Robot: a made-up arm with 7 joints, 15 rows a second.
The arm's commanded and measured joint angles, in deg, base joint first. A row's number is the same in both.
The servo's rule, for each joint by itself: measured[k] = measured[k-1] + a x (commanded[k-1-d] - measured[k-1]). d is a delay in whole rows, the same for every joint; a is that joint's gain. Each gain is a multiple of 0.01, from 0.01 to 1. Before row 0 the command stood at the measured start. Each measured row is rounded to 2 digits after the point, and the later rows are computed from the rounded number. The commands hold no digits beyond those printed.
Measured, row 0:
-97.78, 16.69, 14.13, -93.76, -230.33, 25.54, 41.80
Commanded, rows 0 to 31:
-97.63, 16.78, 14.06, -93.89, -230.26, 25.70, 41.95
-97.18, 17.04, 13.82, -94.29, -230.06, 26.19, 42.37
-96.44, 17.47, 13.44, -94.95, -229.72, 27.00, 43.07
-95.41, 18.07, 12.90, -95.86, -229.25, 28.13, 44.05
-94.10, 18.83, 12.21, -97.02, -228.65, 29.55, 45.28
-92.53, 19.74, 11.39, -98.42, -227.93, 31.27, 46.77
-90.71, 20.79, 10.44, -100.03, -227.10, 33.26, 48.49
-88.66, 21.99, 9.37, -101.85, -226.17, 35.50, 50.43
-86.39, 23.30, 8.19, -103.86, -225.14, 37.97, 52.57
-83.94, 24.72, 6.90, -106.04, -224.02, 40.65, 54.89
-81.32, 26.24, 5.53, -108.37, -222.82, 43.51, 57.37
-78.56, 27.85, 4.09, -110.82, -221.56, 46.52, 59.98
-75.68, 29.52, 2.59, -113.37, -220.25, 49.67, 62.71
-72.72, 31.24, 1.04, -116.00, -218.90, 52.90, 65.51
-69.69, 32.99, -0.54, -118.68, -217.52, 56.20, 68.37
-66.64, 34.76, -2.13, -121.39, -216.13, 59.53, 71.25
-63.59, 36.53, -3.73, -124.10, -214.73, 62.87, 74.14
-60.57, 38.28, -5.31, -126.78, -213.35, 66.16, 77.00
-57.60, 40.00, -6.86, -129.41, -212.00, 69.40, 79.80
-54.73, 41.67, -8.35, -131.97, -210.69, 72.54, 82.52
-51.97, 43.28, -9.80, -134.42, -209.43, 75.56, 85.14
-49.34, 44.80, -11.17, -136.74, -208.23, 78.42, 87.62
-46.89, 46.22, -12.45, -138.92, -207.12, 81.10, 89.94
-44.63, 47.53, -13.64, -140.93, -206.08, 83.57, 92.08
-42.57, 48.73, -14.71, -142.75, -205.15, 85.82, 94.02
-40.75, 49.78, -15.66, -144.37, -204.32, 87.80, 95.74
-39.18, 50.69, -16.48, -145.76, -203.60, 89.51, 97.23
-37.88, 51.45, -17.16, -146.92, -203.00, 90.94, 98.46
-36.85, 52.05, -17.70, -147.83, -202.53, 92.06, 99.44
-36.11, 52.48, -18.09, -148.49, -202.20, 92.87, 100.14
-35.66, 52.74, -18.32, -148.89, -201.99, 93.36, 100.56
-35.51, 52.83, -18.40, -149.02, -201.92, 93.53, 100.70
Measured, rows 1 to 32:
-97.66, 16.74, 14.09, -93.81, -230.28, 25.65, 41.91
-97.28, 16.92, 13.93, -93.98, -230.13, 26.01, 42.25
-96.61, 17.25, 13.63, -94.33, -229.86, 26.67, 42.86
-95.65, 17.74, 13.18, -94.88, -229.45, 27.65, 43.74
-94.41, 18.39, 12.59, -95.65, -228.91, 28.92, 44.88
-92.91, 19.20, 11.86, -96.65, -228.25, 30.49, 46.28
-91.15, 20.15, 10.99, -97.87, -227.48, 32.35, 47.92
-89.16, 21.25, 10.00, -99.30, -226.60, 34.46, 49.78
-86.94, 22.48, 8.90, -100.94, -225.62, 36.81, 51.84
-84.54, 23.82, 7.68, -102.78, -224.55, 39.38, 54.10
-81.96, 25.27, 6.37, -104.79, -223.39, 42.15, 56.52
-79.24, 26.82, 4.98, -106.96, -222.16, 45.08, 59.08
-76.39, 28.44, 3.52, -109.27, -220.88, 48.16, 61.77
-73.45, 30.12, 2.01, -111.69, -219.55, 51.34, 64.54
-70.44, 31.84, 0.45, -114.21, -218.19, 54.60, 67.37
-67.40, 33.59, -1.12, -116.79, -216.81, 57.90, 70.24
-64.35, 35.35, -2.71, -119.42, -215.42, 61.23, 73.13
-61.33, 37.11, -4.30, -122.07, -214.03, 64.53, 75.99
-58.35, 38.84, -5.86, -124.71, -212.67, 67.79, 78.81
-55.45, 40.54, -7.38, -127.32, -211.34, 70.97, 81.56
-52.67, 42.18, -8.86, -129.88, -210.06, 74.05, 84.21
-50.01, 43.75, -10.27, -132.35, -208.83, 76.98, 86.73
-47.51, 45.23, -11.60, -134.72, -207.68, 79.74, 89.11
-45.21, 46.61, -12.84, -136.96, -206.61, 82.31, 91.31
-43.10, 47.88, -13.98, -139.04, -205.63, 84.66, 93.32
-41.22, 49.02, -15.00, -140.96, -204.75, 86.76, 95.11
-39.59, 50.02, -15.90, -142.69, -203.98, 88.60, 96.68
-38.22, 50.88, -16.67, -144.21, -203.32, 90.17, 98.00
-37.12, 51.58, -17.30, -145.51, -202.79, 91.44, 99.07
-36.31, 52.12, -17.78, -146.58, -202.39, 92.40, 99.86
-35.79, 52.49, -18.11, -147.41, -202.12, 93.04, 100.38
-35.57, 52.69, -18.29, -147.99, -201.99, 93.37, 100.62
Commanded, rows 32 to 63:
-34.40, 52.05, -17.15, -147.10, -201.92, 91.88, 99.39
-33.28, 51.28, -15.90, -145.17, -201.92, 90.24, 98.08
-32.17, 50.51, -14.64, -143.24, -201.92, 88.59, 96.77
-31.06, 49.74, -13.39, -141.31, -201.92, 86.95, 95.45
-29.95, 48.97, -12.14, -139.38, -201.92, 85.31, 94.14
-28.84, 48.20, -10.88, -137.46, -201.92, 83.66, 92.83
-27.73, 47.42, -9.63, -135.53, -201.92, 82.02, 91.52
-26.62, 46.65, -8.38, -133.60, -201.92, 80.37, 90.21
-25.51, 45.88, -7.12, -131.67, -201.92, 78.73, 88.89
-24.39, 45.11, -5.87, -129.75, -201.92, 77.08, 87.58
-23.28, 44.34, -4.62, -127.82, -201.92, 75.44, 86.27
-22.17, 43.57, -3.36, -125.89, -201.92, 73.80, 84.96
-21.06, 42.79, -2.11, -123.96, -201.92, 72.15, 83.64
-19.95, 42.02, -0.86, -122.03, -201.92, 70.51, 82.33
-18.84, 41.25, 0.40, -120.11, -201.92, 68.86, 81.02
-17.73, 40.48, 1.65, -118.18, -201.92, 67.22, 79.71
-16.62, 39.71, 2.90, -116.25, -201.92, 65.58, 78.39
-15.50, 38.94, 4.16, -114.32, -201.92, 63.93, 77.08
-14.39, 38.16, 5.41, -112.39, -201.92, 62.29, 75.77
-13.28, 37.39, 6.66, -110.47, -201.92, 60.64, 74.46
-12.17, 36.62, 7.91, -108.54, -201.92, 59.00, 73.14
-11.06, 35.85, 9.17, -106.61, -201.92, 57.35, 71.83
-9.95, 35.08, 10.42, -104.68, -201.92, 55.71, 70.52
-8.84, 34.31, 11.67, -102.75, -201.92, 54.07, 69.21
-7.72, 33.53, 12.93, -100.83, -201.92, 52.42, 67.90
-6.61, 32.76, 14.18, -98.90, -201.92, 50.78, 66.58
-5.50, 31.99, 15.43, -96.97, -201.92, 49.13, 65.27
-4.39, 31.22, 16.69, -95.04, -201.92, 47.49, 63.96
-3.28, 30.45, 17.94, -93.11, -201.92, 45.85, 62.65
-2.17, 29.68, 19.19, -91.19, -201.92, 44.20, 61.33
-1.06, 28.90, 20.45, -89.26, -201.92, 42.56, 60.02
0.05, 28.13, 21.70, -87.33, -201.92, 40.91, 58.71
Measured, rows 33 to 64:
-34.63, 52.31, -17.59, -147.67, -201.94, 92.37, 99.71
-33.55, 51.69, -16.56, -146.77, -201.93, 90.94, 98.50
-32.45, 50.98, -15.39, -145.50, -201.92, 89.37, 97.22
-31.34, 50.24, -14.17, -143.99, -201.92, 87.75, 95.91
-30.23, 49.48, -12.93, -142.33, -201.92, 86.12, 94.60
-29.12, 48.71, -11.68, -140.58, -201.92, 84.47, 93.29
-28.01, 47.94, -10.43, -138.76, -201.92, 82.83, 91.98
-26.90, 47.17, -9.18, -136.90, -201.92, 81.18, 90.67
-25.79, 46.40, -7.92, -135.02, -201.92, 79.54, 89.35
-24.67, 45.63, -6.67, -133.12, -201.92, 77.89, 88.04
-23.56, 44.86, -5.42, -131.21, -201.92, 76.25, 86.73
-22.45, 44.09, -4.16, -129.29, -201.92, 74.61, 85.42
-21.34, 43.31, -2.91, -127.37, -201.92, 72.96, 84.10
-20.23, 42.54, -1.66, -125.45, -201.92, 71.32, 82.79
-19.12, 41.77, -0.40, -123.53, -201.92, 69.67, 81.48
-18.01, 41.00, 0.85, -121.60, -201.92, 68.03, 80.17
-16.90, 40.23, 2.10, -119.67, -201.92, 66.39, 78.85
-15.78, 39.46, 3.36, -117.74, -201.92, 64.74, 77.54
-14.67, 38.68, 4.61, -115.81, -201.92, 63.10, 76.23
-13.56, 37.91, 5.86, -113.89, -201.92, 61.45, 74.92
-12.45, 37.14, 7.11, -111.96, -201.92, 59.81, 73.60
-11.34, 36.37, 8.37, -110.03, -201.92, 58.16, 72.29
-10.23, 35.60, 9.62, -108.10, -201.92, 56.52, 70.98
-9.12, 34.83, 10.87, -106.17, -201.92, 54.88, 69.67
-8.00, 34.05, 12.13, -104.25, -201.92, 53.23, 68.36
-6.89, 33.28, 13.38, -102.32, -201.92, 51.59, 67.04
-5.78, 32.51, 14.63, -100.39, -201.92, 49.94, 65.73
-4.67, 31.74, 15.89, -98.46, -201.92, 48.30, 64.42
-3.56, 30.97, 17.14, -96.53, -201.92, 46.66, 63.11
-2.45, 30.20, 18.39, -94.61, -201.92, 45.01, 61.79
-1.34, 29.42, 19.65, -92.68, -201.92, 43.37, 60.48
-0.23, 28.65, 20.90, -90.75, -201.92, 41.72, 59.17

